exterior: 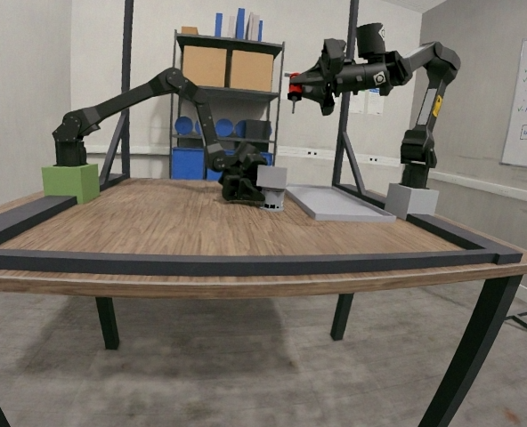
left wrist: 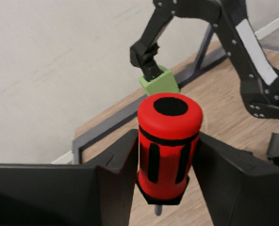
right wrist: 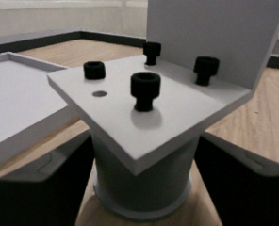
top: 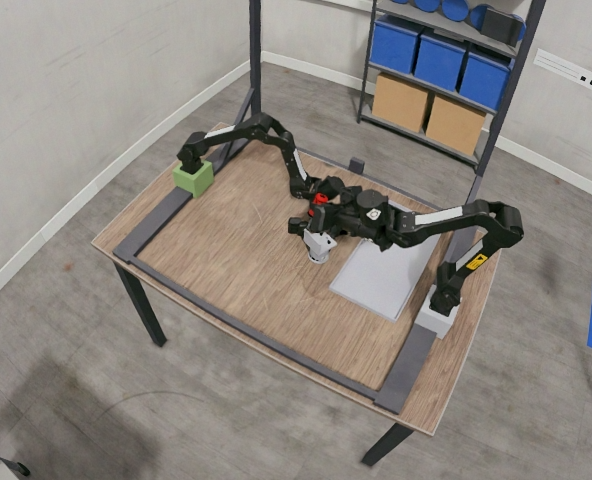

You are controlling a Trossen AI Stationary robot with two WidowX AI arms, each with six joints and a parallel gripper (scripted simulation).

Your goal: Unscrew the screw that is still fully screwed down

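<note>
Now: left hand 22 cm above the grey bracket, 7 cm past it and 4 cm to the left of it. From my left hand the other things lie so: grey joint module (27 cm below, 8 cm behind, 4 cm to the right); then red screwdriver (2 cm to the right, 2 cm below); then shallow grey tray (29 cm below, 20 cm behind, 15 cm to the left).
Right now the grey joint module is 2 cm ahead of my right hand and 2 cm to the left of it. The rest, counted from my right hand: grey bracket: 2 cm ahead, 2 cm to the left, 4 cm above; red screwdriver: 10 cm ahead, 3 cm to the left, 24 cm above; shallow grey tray: 10 cm behind, 21 cm to the left, 3 cm below.
</note>
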